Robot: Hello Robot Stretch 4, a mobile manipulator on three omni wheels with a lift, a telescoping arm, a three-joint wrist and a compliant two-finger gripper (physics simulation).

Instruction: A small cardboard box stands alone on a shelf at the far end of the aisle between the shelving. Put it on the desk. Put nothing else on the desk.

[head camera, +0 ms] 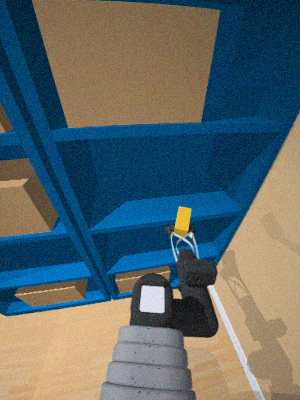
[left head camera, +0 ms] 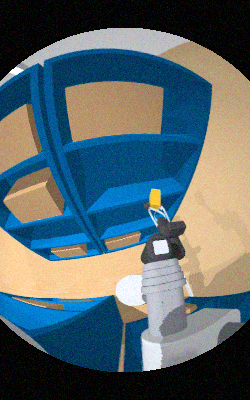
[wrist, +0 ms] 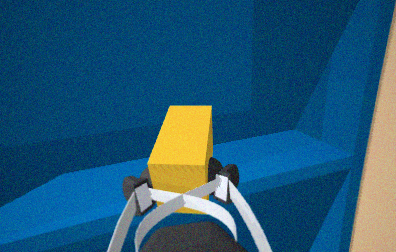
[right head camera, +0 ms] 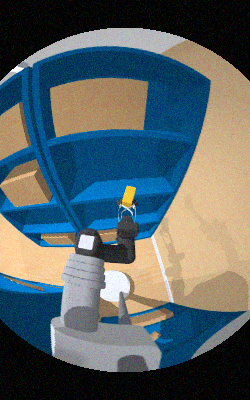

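Seen in the pictures: gripper, between the fingertips: [head camera: 179, 226] [left head camera: 152, 202] [wrist: 182, 176] [right head camera: 126, 199]; robot's base, origin of its link: [left head camera: 132, 289] [right head camera: 112, 284].
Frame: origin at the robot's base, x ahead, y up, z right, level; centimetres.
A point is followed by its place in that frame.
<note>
A small yellow box [head camera: 183, 219] {x 45.6, y 115.9, z 9.2 cm} [left head camera: 155, 197] {x 45.6, y 115.9, z 9.1 cm} [right head camera: 129, 195] {x 45.3, y 115.8, z 9.6 cm} [wrist: 183, 137] {x 45.2, y 115.8, z 9.0 cm} is held between the two fingertips of my gripper [head camera: 180, 231] {x 46.9, y 110.9, z 8.7 cm} [left head camera: 153, 206] {x 46.9, y 110.9, z 8.7 cm} [right head camera: 127, 204] {x 46.9, y 110.9, z 8.7 cm} [wrist: 182, 176] {x 46.9, y 110.9, z 8.7 cm}. The gripper is shut on it, with a dark rubber tip on either side of the box. The box is tilted a little and sticks out beyond the tips. In the wrist view it stands in front of a blue shelf board [wrist: 260, 155] {x 78.0, y 96.4, z 28.0 cm} and appears apart from it. The desk does not show in these views.
Blue shelving [head camera: 170, 131] {x 63.0, y 140.0, z 3.6 cm} [left head camera: 172, 140] {x 67.4, y 139.1, z 22.5 cm} [right head camera: 167, 137] {x 69.0, y 139.7, z 28.8 cm} stands ahead, with a large brown box [head camera: 130, 62] {x 62.2, y 157.9, z -8.6 cm} [left head camera: 115, 110] {x 62.2, y 154.0, z -8.7 cm} [right head camera: 100, 105] {x 62.8, y 154.5, z -6.1 cm} on an upper level and more brown boxes at left. A tan wall [head camera: 280, 200] {x 64.0, y 111.9, z 56.2 cm} is at right. More blue shelving [left head camera: 75, 340] {x -13.4, y 117.8, z -23.3 cm} stands near my base.
</note>
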